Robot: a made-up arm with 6 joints. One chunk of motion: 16 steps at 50 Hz.
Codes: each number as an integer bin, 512 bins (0 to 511) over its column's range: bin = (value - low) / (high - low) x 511, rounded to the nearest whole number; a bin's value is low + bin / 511 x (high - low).
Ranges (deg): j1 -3..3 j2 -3..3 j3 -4..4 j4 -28..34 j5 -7..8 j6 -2..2
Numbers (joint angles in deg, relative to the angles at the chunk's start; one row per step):
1: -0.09 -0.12 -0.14 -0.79 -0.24 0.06
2: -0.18 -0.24 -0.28 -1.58 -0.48 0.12
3: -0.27 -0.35 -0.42 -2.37 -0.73 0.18
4: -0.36 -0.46 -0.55 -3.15 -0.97 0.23
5: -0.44 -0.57 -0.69 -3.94 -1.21 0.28
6: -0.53 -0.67 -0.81 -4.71 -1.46 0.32
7: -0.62 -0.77 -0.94 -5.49 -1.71 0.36
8: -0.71 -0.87 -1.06 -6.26 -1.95 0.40
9: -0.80 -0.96 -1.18 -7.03 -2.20 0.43
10: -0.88 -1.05 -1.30 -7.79 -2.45 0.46
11: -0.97 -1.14 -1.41 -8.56 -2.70 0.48
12: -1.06 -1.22 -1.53 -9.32 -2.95 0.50
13: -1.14 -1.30 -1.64 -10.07 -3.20 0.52
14: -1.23 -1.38 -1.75 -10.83 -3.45 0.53
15: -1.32 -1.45 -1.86 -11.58 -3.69 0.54
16: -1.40 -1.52 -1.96 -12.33 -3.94 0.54
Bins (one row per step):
1: 248 245 247 224 230 263
2: 240 235 238 218 222 271
3: 233 226 229 211 214 278
4: 225 216 220 205 205 285
5: 218 207 211 198 197 291
6: 210 198 204 192 189 296
7: 203 190 195 186 180 301
8: 195 181 188 179 172 307
9: 187 174 180 173 164 310
10: 181 166 172 167 155 314
11: 173 158 165 160 146 317
12: 165 152 158 154 138 319
13: 158 145 151 148 129 322
14: 151 138 144 142 121 323
15: 143 132 137 135 113 324
16: 136 126 130 129 104 324

